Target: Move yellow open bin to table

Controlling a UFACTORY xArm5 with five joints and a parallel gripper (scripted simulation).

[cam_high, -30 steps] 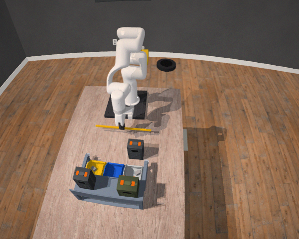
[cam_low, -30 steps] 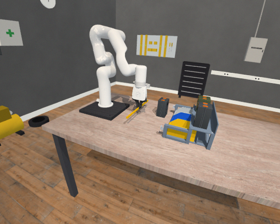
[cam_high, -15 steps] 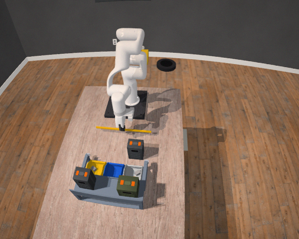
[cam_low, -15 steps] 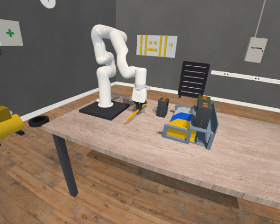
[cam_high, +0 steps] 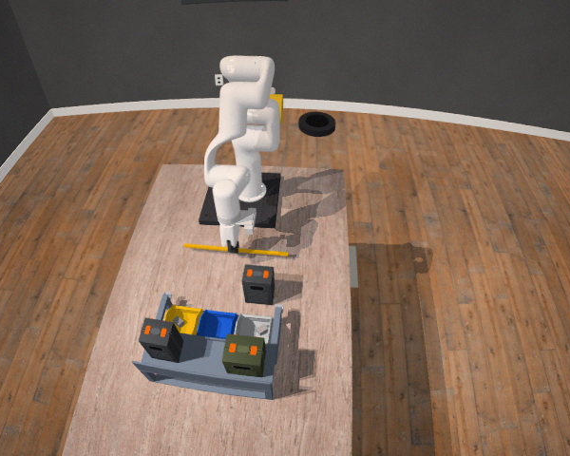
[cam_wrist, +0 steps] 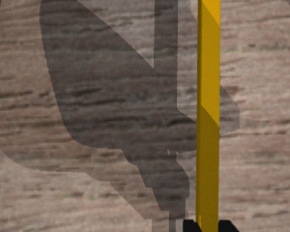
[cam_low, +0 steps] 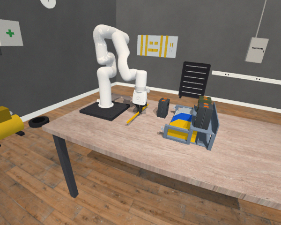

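My gripper is now 33 cm short of the yellow open bin, 13 cm to the left of it and 1 cm above it. Round my hand: thin yellow rod (2 cm below); then grey part (29 cm ahead, 15 cm to the right, 3 cm below); then blue bin (34 cm ahead, 2 cm to the right, 1 cm below).
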